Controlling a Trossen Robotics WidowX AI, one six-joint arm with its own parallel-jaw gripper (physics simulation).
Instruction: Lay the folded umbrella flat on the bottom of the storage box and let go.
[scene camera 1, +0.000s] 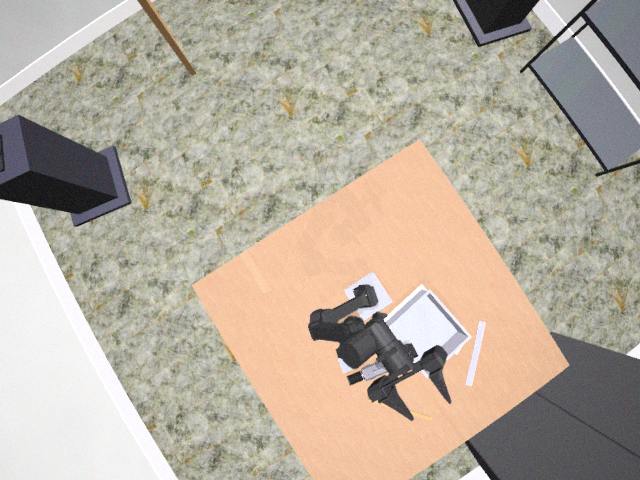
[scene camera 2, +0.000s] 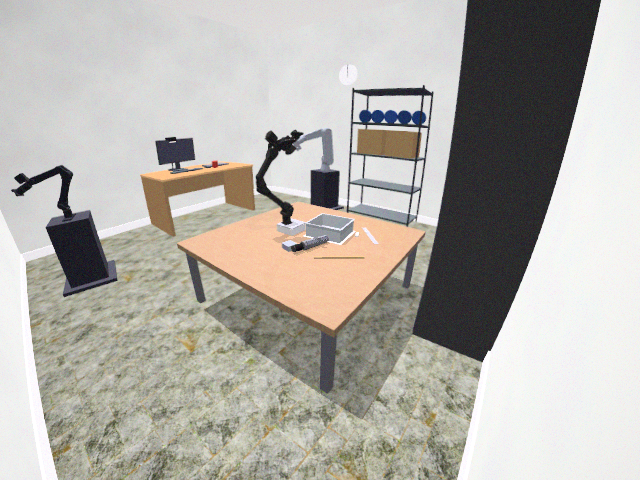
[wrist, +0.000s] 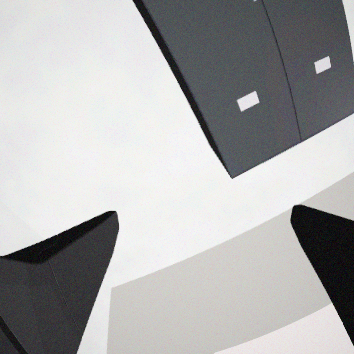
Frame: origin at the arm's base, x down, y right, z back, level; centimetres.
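Seen in the pictures: gripper, fingertip midpoint: (scene camera 1: 431, 411) (scene camera 2: 299, 136) (wrist: 206, 217); arm's base at its link origin: (scene camera 1: 361, 293) (scene camera 2: 286, 223).
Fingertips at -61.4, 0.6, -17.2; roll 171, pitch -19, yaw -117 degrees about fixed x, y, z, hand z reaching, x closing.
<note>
Offsets run from my fingertips to a thing's middle, as dx, dy, dz. Level surfaces: height alone.
The folded umbrella, grey with a black handle @[+64.3, +5.0, -17.0] (scene camera 1: 373, 370) (scene camera 2: 316, 241), lies on the table @[dx +67.1] (scene camera 1: 289, 289) (scene camera 2: 248, 258) beside the storage box, outside it. The arm hides part of it in scene camera 1. The storage box @[+62.3, -20.6, -8.3] (scene camera 1: 455, 342) (scene camera 2: 323, 232) is grey, open-topped and upright; no object shows on the visible part of its bottom. My gripper (scene camera 1: 431, 410) (scene camera 2: 298, 140) (wrist: 206, 217) is open and empty, raised high above the table. In the wrist view its two fingers stand wide apart against the wall. The umbrella and box do not show in the wrist view.
A small white block @[+65.3, +16.2, -9.2] (scene camera 2: 287, 245) lies by the umbrella's handle. A thin yellow-brown stick @[+66.5, +1.7, -38.9] (scene camera 1: 423, 415) (scene camera 2: 339, 257) lies in front. A white strip @[+67.0, -40.3, -29.0] (scene camera 1: 476, 353) (scene camera 2: 370, 235) lies beyond the box. A tall dark cabinet (scene camera 2: 506, 155) (wrist: 225, 75) stands near the table.
</note>
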